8 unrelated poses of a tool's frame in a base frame.
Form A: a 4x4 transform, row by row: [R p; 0 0 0 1], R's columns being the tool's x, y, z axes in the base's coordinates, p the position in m. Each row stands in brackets.
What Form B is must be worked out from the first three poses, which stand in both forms.
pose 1, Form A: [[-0.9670, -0.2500, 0.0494, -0.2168], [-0.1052, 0.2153, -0.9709, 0.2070], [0.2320, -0.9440, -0.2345, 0.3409], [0, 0, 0, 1]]
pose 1, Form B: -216.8, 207.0, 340.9, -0.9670, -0.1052, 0.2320, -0.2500, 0.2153, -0.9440
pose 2, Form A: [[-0.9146, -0.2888, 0.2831, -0.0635], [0.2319, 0.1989, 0.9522, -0.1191], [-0.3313, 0.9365, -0.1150, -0.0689], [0, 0, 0, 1]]
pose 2, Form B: -63.5, -119.1, -68.9, -0.9146, 0.2319, -0.3313, -0.2888, 0.1989, 0.9365
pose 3, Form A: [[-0.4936, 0.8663, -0.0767, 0.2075], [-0.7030, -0.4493, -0.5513, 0.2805], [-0.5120, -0.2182, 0.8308, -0.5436], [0, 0, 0, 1]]
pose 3, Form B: 207.5, 280.5, -543.6, -0.4936, -0.7030, -0.5120, 0.8663, -0.4493, -0.2182
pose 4, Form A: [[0.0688, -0.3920, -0.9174, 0.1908], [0.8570, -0.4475, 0.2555, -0.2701], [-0.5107, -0.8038, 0.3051, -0.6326], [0, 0, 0, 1]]
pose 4, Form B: 190.8, -270.1, -632.6, 0.0688, 0.8570, -0.5107, -0.3920, -0.4475, -0.8038
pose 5, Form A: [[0.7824, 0.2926, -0.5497, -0.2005], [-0.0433, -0.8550, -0.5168, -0.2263], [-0.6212, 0.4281, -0.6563, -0.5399], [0, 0, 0, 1]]
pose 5, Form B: -200.5, -226.3, -539.9, 0.7824, -0.0433, -0.6212, 0.2926, -0.8550, 0.4281
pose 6, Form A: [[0.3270, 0.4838, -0.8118, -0.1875], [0.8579, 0.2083, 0.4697, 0.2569], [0.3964, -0.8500, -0.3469, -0.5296], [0, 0, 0, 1]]
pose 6, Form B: -187.5, 256.9, -529.6, 0.3270, 0.8579, 0.3964, 0.4838, 0.2083, -0.8500
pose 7, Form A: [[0.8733, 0.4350, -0.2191, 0.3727], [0.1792, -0.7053, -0.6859, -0.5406], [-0.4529, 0.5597, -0.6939, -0.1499], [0, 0, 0, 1]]
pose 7, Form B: 372.7, -540.6, -149.9, 0.8733, 0.1792, -0.4529, 0.4350, -0.7053, 0.5597
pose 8, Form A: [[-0.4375, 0.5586, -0.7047, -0.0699], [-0.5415, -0.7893, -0.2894, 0.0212], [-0.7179, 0.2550, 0.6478, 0.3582], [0, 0, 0, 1]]
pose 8, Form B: -69.9, 21.2, 358.2, -0.4375, -0.5415, -0.7179, 0.5586, -0.7893, 0.2550
